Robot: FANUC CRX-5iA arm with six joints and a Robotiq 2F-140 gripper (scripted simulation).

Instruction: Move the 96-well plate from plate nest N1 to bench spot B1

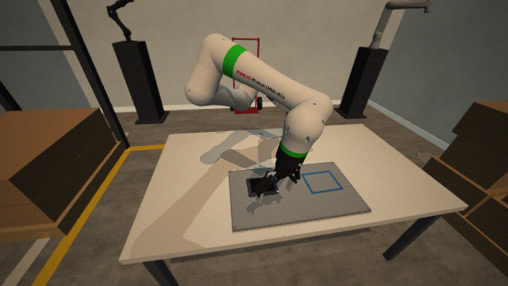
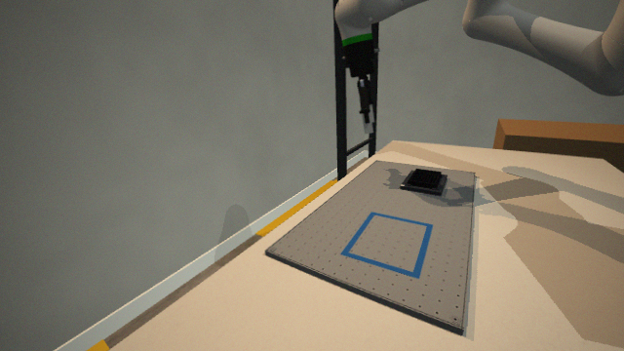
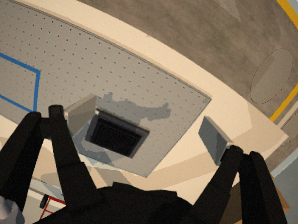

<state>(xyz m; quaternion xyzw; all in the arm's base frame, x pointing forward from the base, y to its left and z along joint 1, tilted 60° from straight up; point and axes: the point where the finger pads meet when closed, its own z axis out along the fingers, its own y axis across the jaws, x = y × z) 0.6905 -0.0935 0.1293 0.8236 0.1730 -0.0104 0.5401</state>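
Now: hand 20 cm past the black 96-well plate and 16 cm above it. From my hand the other things lie so: dark plate nest N1 (20 cm behind, 18 cm below).
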